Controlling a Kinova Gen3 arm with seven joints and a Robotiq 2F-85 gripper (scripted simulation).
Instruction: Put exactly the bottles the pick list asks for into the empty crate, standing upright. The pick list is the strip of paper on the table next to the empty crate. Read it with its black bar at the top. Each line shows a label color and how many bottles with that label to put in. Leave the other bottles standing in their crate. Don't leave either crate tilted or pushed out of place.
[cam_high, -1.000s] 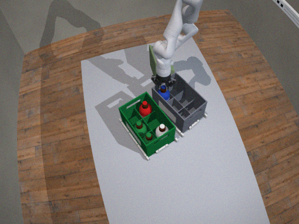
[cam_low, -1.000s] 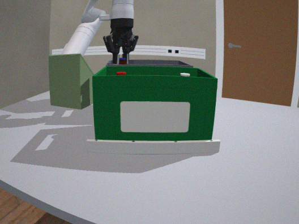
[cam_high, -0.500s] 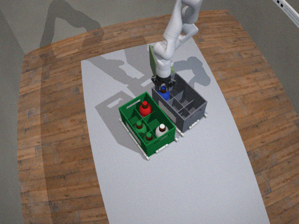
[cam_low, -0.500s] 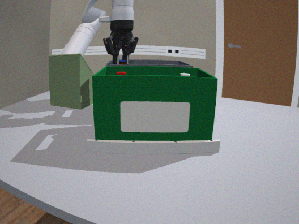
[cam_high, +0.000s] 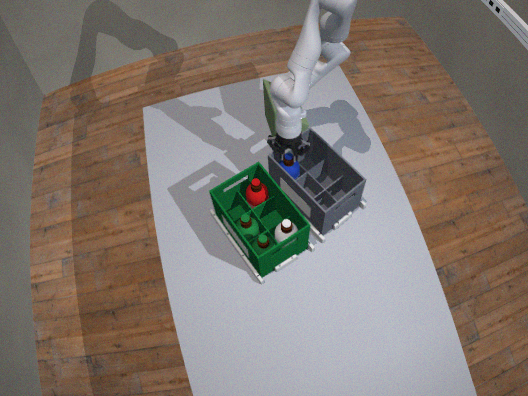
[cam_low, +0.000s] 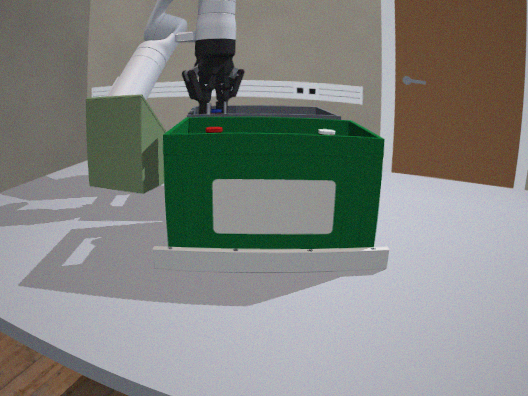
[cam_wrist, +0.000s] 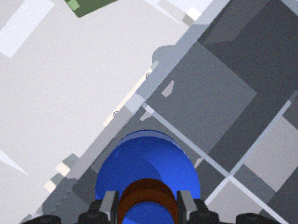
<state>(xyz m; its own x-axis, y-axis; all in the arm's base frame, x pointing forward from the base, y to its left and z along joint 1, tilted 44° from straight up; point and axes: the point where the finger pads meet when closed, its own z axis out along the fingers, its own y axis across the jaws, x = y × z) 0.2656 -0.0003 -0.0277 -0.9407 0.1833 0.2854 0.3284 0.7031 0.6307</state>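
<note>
My hand is 7 cm above the blue-label bottle. The rest, counted from my hand: grey crate 6 cm ahead, 8 cm to the left, 9 cm below; then green crate 17 cm ahead, 12 cm to the right, 9 cm below; then red-label bottle 7 cm ahead, 12 cm to the right, 9 cm below.
</note>
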